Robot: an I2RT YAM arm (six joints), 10 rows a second.
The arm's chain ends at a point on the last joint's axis. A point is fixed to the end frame.
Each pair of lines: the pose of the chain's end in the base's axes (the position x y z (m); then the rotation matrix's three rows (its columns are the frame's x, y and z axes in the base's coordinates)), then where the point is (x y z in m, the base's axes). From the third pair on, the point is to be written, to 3 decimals.
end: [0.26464, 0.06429, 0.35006], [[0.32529, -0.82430, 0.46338], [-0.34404, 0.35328, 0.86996], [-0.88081, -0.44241, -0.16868]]
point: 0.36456 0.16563 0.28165
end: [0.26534, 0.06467, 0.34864], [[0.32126, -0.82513, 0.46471], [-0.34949, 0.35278, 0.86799], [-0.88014, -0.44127, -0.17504]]
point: 0.36524 0.16541 0.27932
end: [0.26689, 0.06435, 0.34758], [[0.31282, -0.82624, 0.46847], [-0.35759, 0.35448, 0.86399], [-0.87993, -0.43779, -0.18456]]
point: 0.367 0.164 0.277
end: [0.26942, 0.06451, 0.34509], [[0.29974, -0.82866, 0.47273], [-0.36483, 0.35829, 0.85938], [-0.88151, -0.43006, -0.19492]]
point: 0.369 0.163 0.273
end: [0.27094, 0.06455, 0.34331], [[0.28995, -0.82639, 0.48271], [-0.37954, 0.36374, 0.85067], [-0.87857, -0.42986, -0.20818]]
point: 0.372 0.161 0.269
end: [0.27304, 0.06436, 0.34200], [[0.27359, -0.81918, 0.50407], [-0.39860, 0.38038, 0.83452], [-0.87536, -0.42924, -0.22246]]
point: 0.376 0.157 0.266
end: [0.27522, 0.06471, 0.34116], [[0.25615, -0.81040, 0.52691], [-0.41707, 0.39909, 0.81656], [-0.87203, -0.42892, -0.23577]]
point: 0.380 0.153 0.263
